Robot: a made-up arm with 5 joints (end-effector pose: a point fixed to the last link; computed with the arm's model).
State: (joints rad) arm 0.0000 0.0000 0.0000 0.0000 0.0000
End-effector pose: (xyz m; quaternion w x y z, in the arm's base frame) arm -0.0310 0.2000 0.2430 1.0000 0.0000 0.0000 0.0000
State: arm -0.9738 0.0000 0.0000 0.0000 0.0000
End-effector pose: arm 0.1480 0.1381 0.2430 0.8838 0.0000 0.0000 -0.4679
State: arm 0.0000 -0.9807 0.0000 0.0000 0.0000
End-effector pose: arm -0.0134 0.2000 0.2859 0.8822 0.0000 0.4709 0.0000
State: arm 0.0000 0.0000 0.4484 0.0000 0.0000
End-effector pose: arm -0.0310 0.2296 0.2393 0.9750 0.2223 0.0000 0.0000
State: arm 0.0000 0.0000 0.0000 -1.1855 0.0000
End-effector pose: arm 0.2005 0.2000 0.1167 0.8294 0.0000 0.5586 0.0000
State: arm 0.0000 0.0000 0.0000 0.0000 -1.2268
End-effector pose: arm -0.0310 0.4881 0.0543 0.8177 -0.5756 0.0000 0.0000
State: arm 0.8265 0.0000 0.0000 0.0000 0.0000
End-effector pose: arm -0.1681 0.1127 0.2430 0.9158 0.0000 0.0000 0.4016
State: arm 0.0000 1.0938 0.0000 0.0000 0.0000
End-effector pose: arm -0.0001 0.2000 0.2022 0.8541 0.0000 -0.5200 0.0000
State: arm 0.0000 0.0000 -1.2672 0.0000 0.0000
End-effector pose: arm -0.0310 0.1560 0.3091 0.8059 -0.5920 0.0000 0.0000
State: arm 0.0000 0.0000 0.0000 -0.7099 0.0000
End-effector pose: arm 0.1275 0.2000 0.2006 0.9377 0.0000 0.3475 0.0000
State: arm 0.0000 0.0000 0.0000 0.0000 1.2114
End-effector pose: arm -0.0310 -0.0734 0.0398 0.8221 0.5693 0.0000 0.0000
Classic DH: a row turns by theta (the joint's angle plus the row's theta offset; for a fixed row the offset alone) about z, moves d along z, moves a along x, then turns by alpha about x. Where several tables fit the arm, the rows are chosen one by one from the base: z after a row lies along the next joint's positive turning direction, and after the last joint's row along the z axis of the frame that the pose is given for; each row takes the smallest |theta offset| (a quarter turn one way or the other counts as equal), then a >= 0, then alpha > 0; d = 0 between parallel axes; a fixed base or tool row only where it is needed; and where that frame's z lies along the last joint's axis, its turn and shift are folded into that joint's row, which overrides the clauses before.
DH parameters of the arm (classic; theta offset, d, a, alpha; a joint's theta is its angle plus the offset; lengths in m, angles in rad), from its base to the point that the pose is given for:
joint 1: 0 0.248 0.018 1.5708
joint 2: 1.5708 -0.223 0.058 1.5708
joint 3: 0 -0.027 -0.298 -1.5708
joint 4: 0 0.013 -0.064 1.5708
joint 5: 1.5708 -0.022 0.01 1.5708
tool (fixed): 1.5708 0.299 0 0

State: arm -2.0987 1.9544 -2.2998 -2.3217 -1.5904
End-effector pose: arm -0.1445 0.0448 0.1944 0.1066 -0.5500 -0.2508 0.7894
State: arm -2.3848 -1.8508 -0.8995 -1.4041 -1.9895
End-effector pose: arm 0.2843 0.0648 0.5383 0.6078 0.3106 0.3260 0.6541
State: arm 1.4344 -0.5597 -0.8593 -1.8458 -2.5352
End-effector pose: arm -0.2300 -0.3226 0.2498 0.6492 0.6334 -0.0999 -0.4090
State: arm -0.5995 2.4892 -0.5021 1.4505 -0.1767
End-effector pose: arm 0.3531 -0.1099 0.2588 0.4359 0.4328 0.7854 0.0763
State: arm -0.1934 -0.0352 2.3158 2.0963 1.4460
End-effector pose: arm 0.1598 0.6344 0.2793 0.1739 -0.3906 0.8300 0.3583
